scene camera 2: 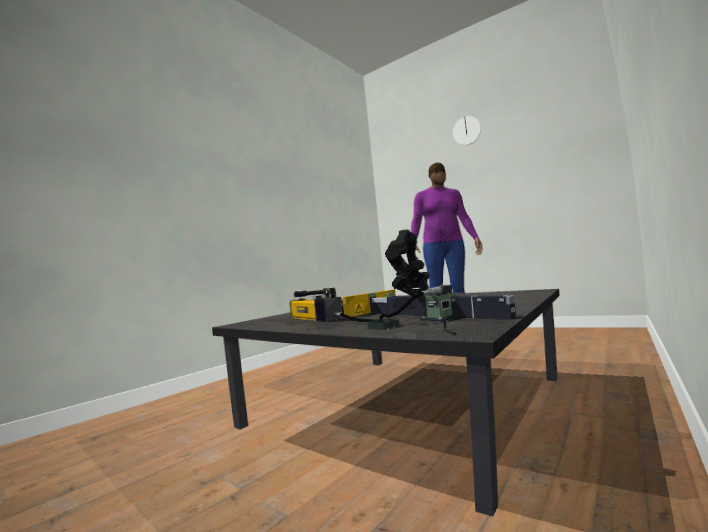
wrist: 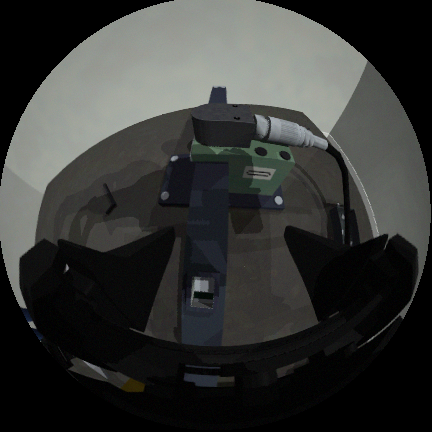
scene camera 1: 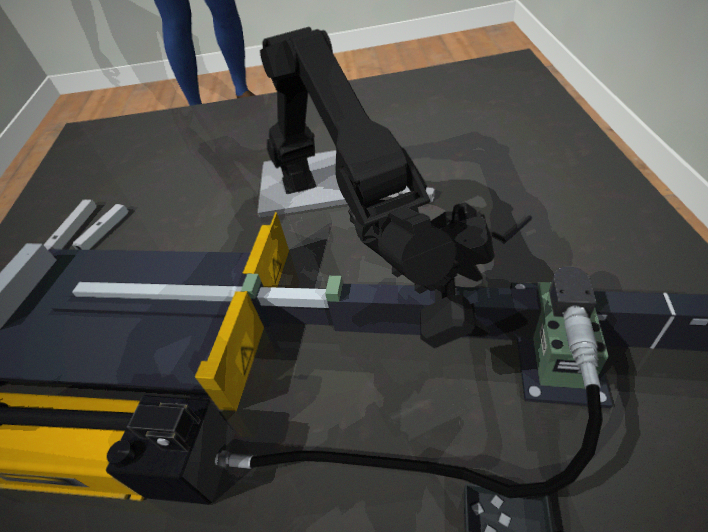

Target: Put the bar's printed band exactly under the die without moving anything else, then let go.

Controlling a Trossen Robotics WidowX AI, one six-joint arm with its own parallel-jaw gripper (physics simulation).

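Frame: origin at the arm's base, x right, y ahead, z up, level; metres.
Seen in the pictures: gripper, fingertip midpoint: (wrist: 231, 232) (scene camera 1: 483, 305); arm's base at its link origin: (scene camera 1: 298, 182).
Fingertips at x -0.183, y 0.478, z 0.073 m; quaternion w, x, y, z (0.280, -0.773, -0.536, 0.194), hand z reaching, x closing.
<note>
Pixels of each thing's top centre, then the offset from my fingertips to it. "pt": a spot on its surface instead.
- green block at a spot on its surface: (scene camera 1: 334, 287) pt dx +0.182, dy -0.093, dz +0.011 m
- small opening-like patch at a spot on its surface: (wrist: 202, 292) pt dx +0.038, dy -0.038, dz -0.012 m
- green press block at a spot on its surface: (wrist: 280, 175) (scene camera 1: 546, 359) pt dx -0.043, dy +0.087, dz -0.022 m
- dark head at a spot on its surface: (wrist: 222, 127) (scene camera 1: 553, 288) pt dx -0.080, dy +0.024, dz +0.029 m
- yellow machine at a spot on its surface: (scene camera 1: 68, 451) pt dx +0.531, dy +0.027, dz +0.002 m
- small tray at a spot on its surface: (scene camera 1: 466, 509) pt dx +0.115, dy +0.204, dz -0.060 m
- black hex key at its top centre: (scene camera 1: 512, 224) (wrist: 104, 196) dx -0.157, dy -0.196, dz -0.076 m
The white bar (scene camera 1: 160, 290) lies on the dark bench at left, passes the yellow guard and reaches a green block (scene camera 1: 334, 287) at the end of the long dark beam (scene camera 1: 377, 303) (wrist: 207, 220). A small opening-like patch (wrist: 202, 292) on the beam's top shows white and a dark green stripe. The beam runs to the green press block (scene camera 1: 563, 371) (scene camera 2: 439, 308) (wrist: 280, 175), topped by a dark head (scene camera 1: 572, 286) (wrist: 222, 127); I cannot make out the die itself. My gripper (scene camera 1: 457, 294) (wrist: 231, 232) is open and empty, above and astride the beam, left of the press in scene camera 1.
Yellow guard plates (scene camera 1: 234, 348) stand beside the white bar. A yellow machine (scene camera 1: 68, 451) is at near left; its black cable (scene camera 1: 354, 456) curves to the head. A small tray (scene camera 1: 466, 509) with white chips is at the near edge. A black hex key (scene camera 1: 512, 229) (wrist: 111, 200) lies behind the beam.
</note>
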